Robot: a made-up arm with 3 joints.
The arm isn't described. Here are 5 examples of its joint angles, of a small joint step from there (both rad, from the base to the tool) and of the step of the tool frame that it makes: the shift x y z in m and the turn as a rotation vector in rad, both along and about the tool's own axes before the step.
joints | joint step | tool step
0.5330 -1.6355 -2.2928 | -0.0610 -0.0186 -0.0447 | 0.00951 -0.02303 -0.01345 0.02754 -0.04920 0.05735
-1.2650 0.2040 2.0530 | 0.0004 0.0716 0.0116 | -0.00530 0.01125 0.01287 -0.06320 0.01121 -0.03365
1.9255 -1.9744 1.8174 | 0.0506 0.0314 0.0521 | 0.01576 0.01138 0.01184 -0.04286 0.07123 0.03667
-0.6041 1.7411 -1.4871 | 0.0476 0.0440 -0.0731 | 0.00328 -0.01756 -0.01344 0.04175 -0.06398 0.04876
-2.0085 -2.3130 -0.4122 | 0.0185 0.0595 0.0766 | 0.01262 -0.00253 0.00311 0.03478 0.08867 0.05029
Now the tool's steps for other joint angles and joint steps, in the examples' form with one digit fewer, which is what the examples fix.
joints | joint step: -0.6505 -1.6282 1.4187 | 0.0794 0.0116 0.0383
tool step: 0.0207 0.0107 0.0033 -0.0010 0.0424 0.0801
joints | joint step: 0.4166 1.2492 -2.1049 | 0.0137 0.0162 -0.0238
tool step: -0.0021 -0.0041 -0.0078 0.0206 -0.0280 0.0027
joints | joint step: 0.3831 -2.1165 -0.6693 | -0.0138 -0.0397 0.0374
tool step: -0.0005 0.0011 0.0093 -0.0333 0.0300 -0.0245
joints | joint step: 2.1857 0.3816 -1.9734 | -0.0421 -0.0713 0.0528
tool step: 0.0139 0.0055 0.0318 -0.0716 0.0924 0.0129
